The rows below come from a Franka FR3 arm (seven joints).
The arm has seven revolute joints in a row. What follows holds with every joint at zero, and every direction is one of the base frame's. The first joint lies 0.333 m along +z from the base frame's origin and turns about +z. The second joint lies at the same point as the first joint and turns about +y. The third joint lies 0.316 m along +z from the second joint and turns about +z. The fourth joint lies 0.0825 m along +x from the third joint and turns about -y. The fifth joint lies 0.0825 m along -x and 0.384 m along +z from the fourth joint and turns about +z. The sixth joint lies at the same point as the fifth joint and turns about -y. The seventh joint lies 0.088 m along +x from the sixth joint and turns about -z. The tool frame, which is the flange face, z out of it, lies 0.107 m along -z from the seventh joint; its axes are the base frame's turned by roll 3.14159, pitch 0 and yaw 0 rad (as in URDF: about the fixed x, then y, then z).
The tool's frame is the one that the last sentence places.
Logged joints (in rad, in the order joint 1, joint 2, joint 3, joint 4, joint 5, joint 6, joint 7), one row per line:
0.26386, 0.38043, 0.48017, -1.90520, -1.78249, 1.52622, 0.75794
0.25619, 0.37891, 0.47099, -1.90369, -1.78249, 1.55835, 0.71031
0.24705, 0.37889, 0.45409, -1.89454, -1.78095, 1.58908, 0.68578
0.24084, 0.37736, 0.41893, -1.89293, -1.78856, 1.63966, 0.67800
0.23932, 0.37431, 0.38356, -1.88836, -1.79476, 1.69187, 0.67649
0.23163, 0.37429, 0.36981, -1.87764, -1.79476, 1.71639, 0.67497
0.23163, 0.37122, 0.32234, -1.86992, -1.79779, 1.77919, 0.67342
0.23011, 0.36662, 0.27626, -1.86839, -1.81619, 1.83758, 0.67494
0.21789, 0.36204, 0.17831, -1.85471, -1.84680, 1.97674, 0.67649
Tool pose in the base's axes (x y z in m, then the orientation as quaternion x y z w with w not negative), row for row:
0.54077, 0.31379, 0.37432, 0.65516, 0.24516, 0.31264, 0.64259
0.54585, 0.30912, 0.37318, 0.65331, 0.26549, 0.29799, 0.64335
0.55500, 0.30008, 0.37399, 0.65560, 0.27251, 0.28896, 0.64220
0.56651, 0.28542, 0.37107, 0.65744, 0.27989, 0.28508, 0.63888
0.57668, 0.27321, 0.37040, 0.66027, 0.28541, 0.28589, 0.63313
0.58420, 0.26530, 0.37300, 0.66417, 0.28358, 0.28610, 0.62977
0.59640, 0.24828, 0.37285, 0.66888, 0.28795, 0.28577, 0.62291
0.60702, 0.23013, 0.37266, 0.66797, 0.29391, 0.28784, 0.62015
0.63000, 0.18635, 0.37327, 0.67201, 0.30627, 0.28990, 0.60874
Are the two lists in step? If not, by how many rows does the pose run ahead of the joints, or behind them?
They are in step.
